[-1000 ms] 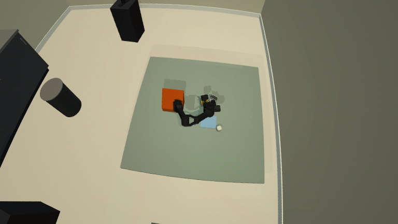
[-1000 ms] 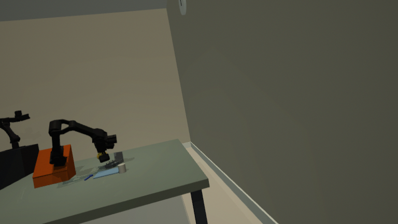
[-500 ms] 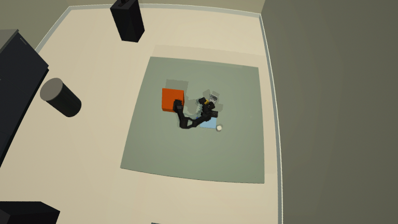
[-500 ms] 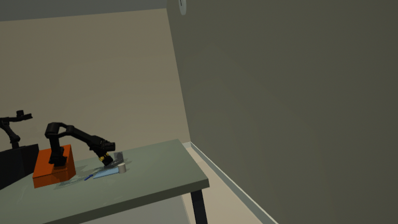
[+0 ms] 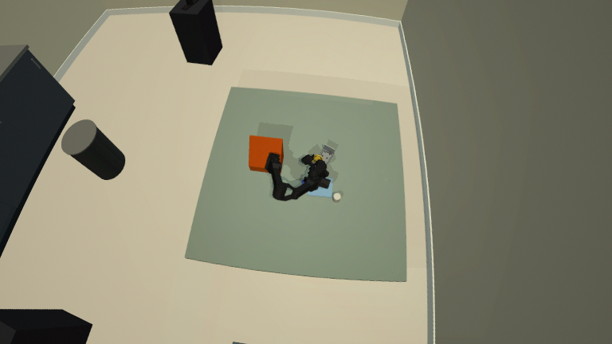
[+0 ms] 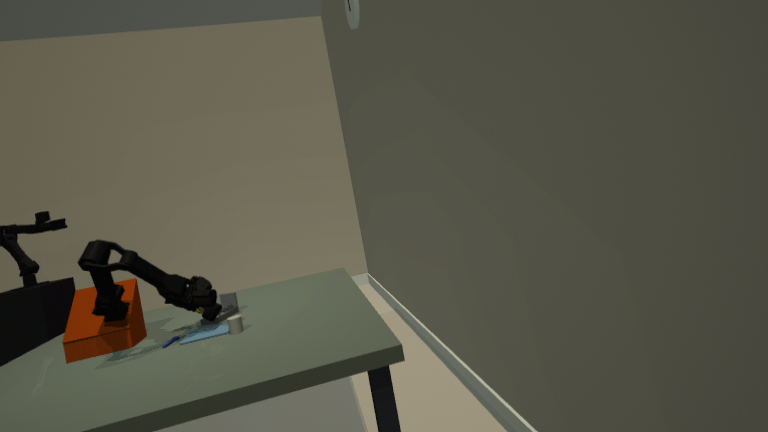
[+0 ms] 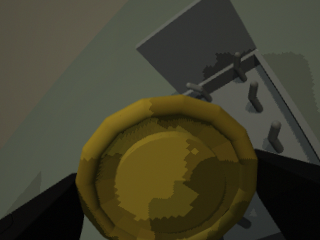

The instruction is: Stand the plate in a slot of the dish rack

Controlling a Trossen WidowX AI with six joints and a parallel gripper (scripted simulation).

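My gripper tip is now 40 mm short of the grey dish rack, 30 mm to the right of it and 50 mm above it. Round my gripper tip: yellow plate (10 mm to the right); blue spoon (60 mm behind, 170 mm to the right, 70 mm below); white cup (160 mm ahead, 220 mm to the right, 50 mm below).
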